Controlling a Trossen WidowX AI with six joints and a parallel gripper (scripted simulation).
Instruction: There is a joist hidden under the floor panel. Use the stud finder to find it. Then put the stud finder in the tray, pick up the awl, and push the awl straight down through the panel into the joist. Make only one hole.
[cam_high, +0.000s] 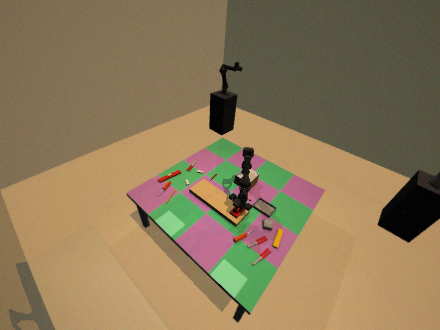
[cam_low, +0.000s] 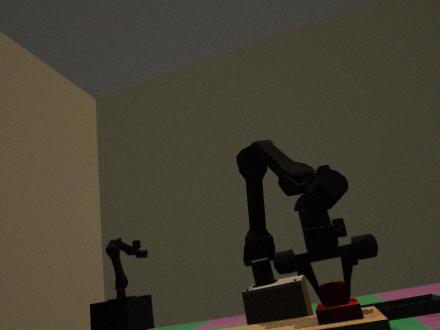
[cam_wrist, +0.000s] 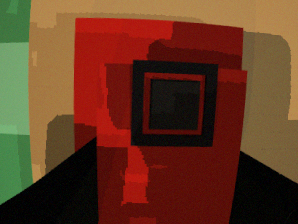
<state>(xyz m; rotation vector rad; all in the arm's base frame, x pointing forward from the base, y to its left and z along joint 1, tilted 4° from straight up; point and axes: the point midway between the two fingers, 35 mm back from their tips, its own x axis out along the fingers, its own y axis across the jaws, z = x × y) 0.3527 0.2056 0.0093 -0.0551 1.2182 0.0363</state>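
Now: gripper tip 220 mm past the grey tray, 120 mm to the right of it and 50 mm above it. The rest, counted from my gripper tip: grey block 240 mm to the left, 100 mm behind, 50 mm below; yellow bar 350 mm to the left, 60 mm below, 60 mm behind; stud finder 20 mm above, 10 mm ahead.
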